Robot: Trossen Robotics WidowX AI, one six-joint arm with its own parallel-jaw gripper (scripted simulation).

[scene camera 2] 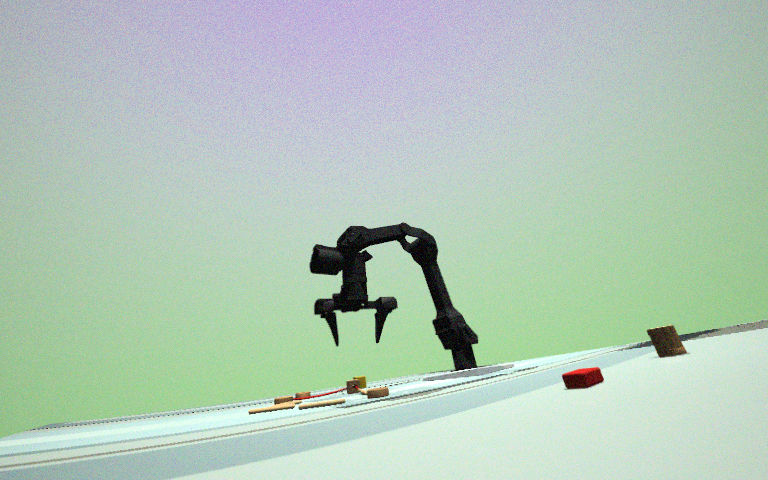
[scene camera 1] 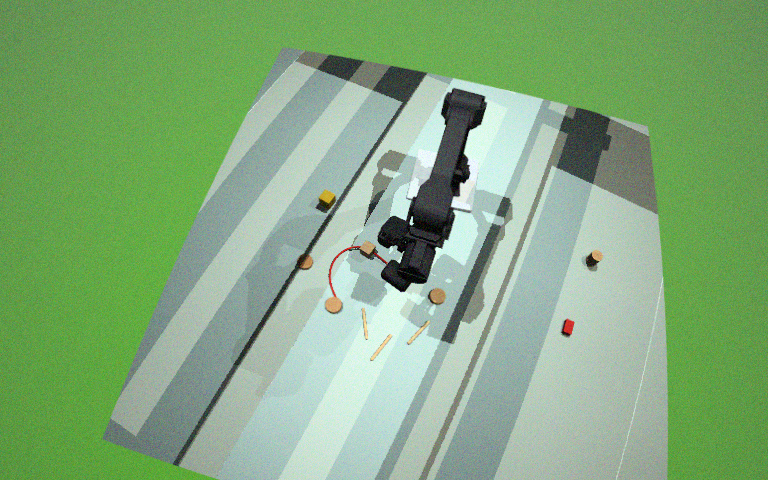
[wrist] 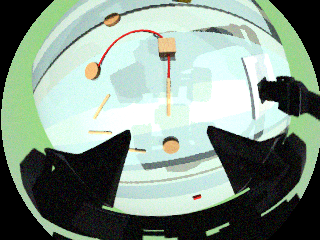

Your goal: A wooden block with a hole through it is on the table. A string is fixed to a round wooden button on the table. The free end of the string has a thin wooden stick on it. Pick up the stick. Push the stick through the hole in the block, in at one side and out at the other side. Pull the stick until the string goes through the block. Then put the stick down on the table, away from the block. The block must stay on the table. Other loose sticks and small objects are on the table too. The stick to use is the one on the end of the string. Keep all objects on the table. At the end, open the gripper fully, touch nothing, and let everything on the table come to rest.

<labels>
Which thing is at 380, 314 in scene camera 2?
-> The gripper.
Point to a wooden cylinder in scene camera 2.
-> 666, 341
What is the gripper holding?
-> Nothing.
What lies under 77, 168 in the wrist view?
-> The gripper.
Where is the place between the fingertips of the gripper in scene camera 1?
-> At 410, 265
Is the gripper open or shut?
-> Open.
</labels>
